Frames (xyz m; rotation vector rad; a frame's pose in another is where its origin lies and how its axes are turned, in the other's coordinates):
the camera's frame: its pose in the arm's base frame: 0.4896 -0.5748 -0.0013 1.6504 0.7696 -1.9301
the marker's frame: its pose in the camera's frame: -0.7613 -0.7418 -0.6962 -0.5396 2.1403 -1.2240
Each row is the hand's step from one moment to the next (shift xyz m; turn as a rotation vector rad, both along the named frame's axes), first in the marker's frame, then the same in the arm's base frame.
Working: the marker's frame: its pose in the arm's base frame: 0.6009 0.4435 0.7505 -1.4829 -1.8156 -0.5647

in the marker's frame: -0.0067 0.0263 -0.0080 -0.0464 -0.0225 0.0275
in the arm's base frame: 0.0279 -0.0037 -0.0026 -0.0247 -0.0160 -0.0505
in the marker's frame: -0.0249 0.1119 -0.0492 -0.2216 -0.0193 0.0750
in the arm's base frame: 0.1224 -0.0242 0.0017 -0.0186 -0.0953 -0.2137
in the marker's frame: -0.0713 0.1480 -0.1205 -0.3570 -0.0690 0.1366
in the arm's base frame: 0.1790 -0.0968 0.0093 -0.0705 -0.1515 -0.3507
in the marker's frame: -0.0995 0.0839 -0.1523 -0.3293 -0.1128 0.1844
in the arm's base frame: 0.1276 -0.1537 0.0153 -0.1270 -0.1098 -0.3563
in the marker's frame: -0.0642 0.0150 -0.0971 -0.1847 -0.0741 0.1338
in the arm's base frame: 0.0443 -0.1079 0.0131 -0.0893 -0.0424 -0.2185
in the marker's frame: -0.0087 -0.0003 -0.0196 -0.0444 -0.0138 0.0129
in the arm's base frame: 0.0054 -0.0198 0.0062 -0.0128 -0.0230 -0.0404
